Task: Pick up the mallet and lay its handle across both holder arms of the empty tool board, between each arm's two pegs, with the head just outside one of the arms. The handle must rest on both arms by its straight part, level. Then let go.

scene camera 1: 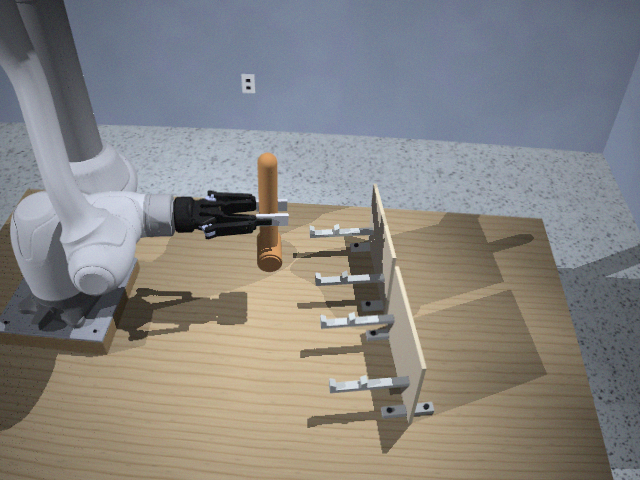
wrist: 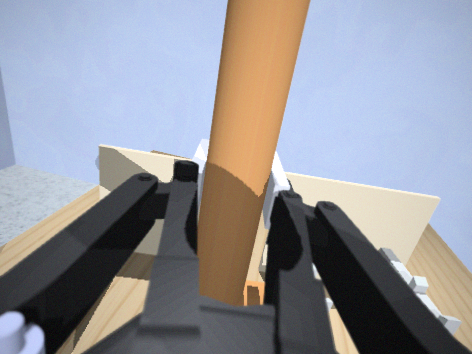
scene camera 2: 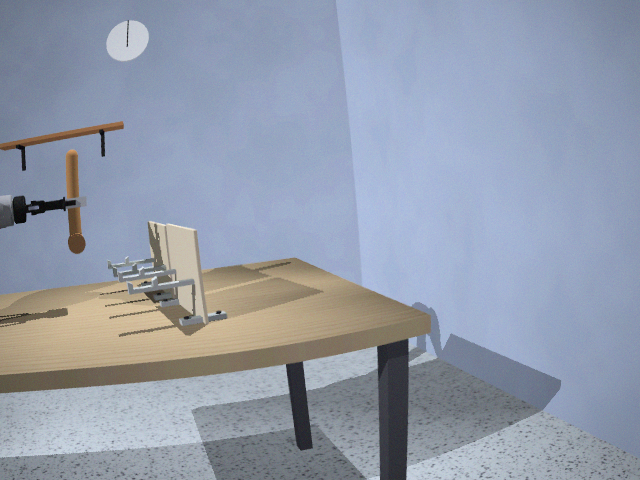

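Seen in the pictures: gripper, fingertip midpoint: (scene camera 1: 287, 212) (scene camera 2: 86, 201); arm's base at its link origin: (scene camera 1: 68, 294).
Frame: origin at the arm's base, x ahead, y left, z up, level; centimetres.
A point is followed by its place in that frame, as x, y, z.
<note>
The orange mallet stands upright in the air, its handle (scene camera 1: 267, 178) {48.4, 13.6, 35.1} (scene camera 2: 72, 175) {48.4, 13.7, 32.2} (wrist: 250, 100) {45.8, 14.8, 30.1} up and its head (scene camera 1: 269, 253) {48.7, 11.6, 16.6} (scene camera 2: 76, 242) {48.8, 11.0, 14.3} down. My gripper (scene camera 1: 272, 212) (scene camera 2: 77, 202) {51.3, 16.7, 24.6} (wrist: 236, 162) {51.3, 16.7, 24.6} points level toward the boards and is shut on the handle. Two boards stand to the right of the mallet in scene camera 1: a far board (scene camera 1: 377, 217) {67.8, 36.0, 11.1} (scene camera 2: 157, 242) {69.8, 30.9, 9.6} and a near board (scene camera 1: 408, 335) {80.9, 1.5, 12.3} (scene camera 2: 183, 263) {80.4, 2.9, 7.3} (wrist: 362, 210) {80.5, 2.7, 11.4}. The near board has two pegged arms, one inner (scene camera 1: 338, 322) {65.6, 6.9, 4.7} and one outer (scene camera 1: 347, 385) {71.2, -8.2, 4.7} (scene camera 2: 170, 283) {77.8, -6.5, 4.7}. The far board's arms (scene camera 1: 354, 231) {62.2, 37.1, 4.0} (scene camera 1: 359, 279) {67.1, 21.2, 4.1} carry no tool. No tool hangs on the near arms.
The boards stand on feet (scene camera 1: 393, 411) {81.2, -6.8, -3.3} on the wooden table (scene camera 1: 206, 403) {42.6, -15.2, -4.6} (scene camera 2: 258, 330) {96.0, -15.9, -4.6}. The arms stick out toward the robot's side. The robot base (scene camera 1: 67, 330) {6.4, -10.1, 0.5} is at the left. A wall shelf (scene camera 2: 62, 136) shows behind the mallet in scene camera 2.
</note>
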